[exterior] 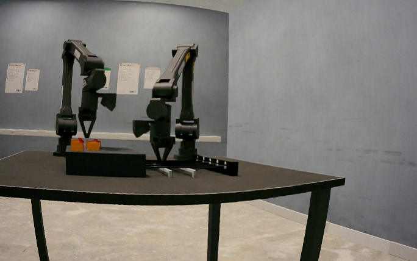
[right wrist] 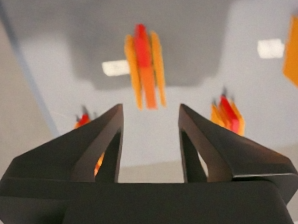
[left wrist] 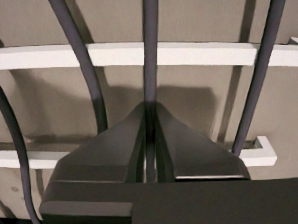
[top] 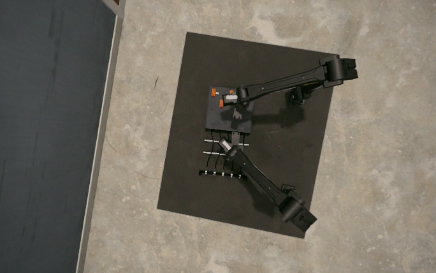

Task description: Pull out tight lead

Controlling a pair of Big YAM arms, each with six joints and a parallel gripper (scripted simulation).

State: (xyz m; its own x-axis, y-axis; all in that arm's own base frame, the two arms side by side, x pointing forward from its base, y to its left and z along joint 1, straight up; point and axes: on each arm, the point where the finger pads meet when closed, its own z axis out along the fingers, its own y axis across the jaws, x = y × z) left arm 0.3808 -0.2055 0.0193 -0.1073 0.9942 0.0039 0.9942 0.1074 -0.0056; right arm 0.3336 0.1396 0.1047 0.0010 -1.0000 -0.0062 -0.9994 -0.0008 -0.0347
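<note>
The orange handle is 40 mm below my right hand and 20 mm to the left of it.
</note>
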